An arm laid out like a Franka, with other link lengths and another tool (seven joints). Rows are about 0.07 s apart.
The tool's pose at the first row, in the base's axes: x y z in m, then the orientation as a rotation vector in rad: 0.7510 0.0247 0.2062 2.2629 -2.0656 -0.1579
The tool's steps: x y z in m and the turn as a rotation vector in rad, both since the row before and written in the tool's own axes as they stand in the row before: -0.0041 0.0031 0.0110 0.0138 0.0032 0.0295; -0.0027 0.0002 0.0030 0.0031 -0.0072 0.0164; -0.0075 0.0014 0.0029 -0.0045 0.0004 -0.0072; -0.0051 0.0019 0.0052 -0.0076 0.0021 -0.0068; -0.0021 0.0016 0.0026 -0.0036 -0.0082 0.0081; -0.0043 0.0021 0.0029 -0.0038 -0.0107 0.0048; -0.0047 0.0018 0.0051 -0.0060 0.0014 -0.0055; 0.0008 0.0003 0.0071 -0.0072 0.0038 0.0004; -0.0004 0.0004 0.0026 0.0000 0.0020 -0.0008; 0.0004 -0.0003 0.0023 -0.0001 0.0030 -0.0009; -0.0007 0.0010 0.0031 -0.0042 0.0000 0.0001; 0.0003 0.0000 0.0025 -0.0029 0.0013 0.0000
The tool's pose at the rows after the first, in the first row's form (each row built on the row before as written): 0.7462 0.0287 0.1958 2.2376 -2.1038 -0.1386; 0.7455 0.0314 0.1929 2.2243 -2.1269 -0.1428; 0.7435 0.0389 0.1904 2.2296 -2.1164 -0.1473; 0.7408 0.0440 0.1856 2.2320 -2.1038 -0.1530; 0.7388 0.0460 0.1833 2.2244 -2.1147 -0.1656; 0.7361 0.0503 0.1808 2.2212 -2.1231 -0.1815; 0.7335 0.0551 0.1762 2.2234 -2.1131 -0.1863; 0.7323 0.0545 0.1692 2.2176 -2.1076 -0.1892; 0.7315 0.0550 0.1667 2.2177 -2.1057 -0.1870; 0.7315 0.0547 0.1644 2.2175 -2.1032 -0.1837; 0.7300 0.0554 0.1615 2.2151 -2.1010 -0.1879; 0.7297 0.0552 0.1590 2.2130 -2.0987 -0.1893
